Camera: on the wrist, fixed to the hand. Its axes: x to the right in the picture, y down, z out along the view.
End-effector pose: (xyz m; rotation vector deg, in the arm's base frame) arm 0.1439 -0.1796 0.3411 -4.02 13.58 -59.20
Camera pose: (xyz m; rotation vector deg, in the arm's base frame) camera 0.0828 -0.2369 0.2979 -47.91 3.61 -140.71
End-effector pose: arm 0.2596 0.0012 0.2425 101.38 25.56 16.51
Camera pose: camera 0.2501 0.0737 0.1830 40.79 72.42 -51.51
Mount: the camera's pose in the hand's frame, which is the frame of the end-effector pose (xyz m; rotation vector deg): 0.0262 -0.0735 -0.0529 -21.36 -16.97 -87.86
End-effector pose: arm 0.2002 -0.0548 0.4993 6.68 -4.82 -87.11
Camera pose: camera 0.1354 -0.0831 0.4369 -26.30 5.10 -174.21
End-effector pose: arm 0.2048 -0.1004 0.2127 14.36 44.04 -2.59
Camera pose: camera 0.1779 -0.1576 0.1428 -42.05 28.82 -76.83
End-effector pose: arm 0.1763 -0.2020 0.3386 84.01 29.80 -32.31
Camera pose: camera 0.1500 -0.1518 0.2632 21.07 79.92 -97.90
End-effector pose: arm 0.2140 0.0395 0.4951 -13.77 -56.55 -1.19
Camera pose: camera 0.2628 -0.0408 0.5030 13.40 -71.70 -92.22
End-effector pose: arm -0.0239 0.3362 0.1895 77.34 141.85 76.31
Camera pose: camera -0.1106 0.3000 0.1817 -26.56 108.51 50.89
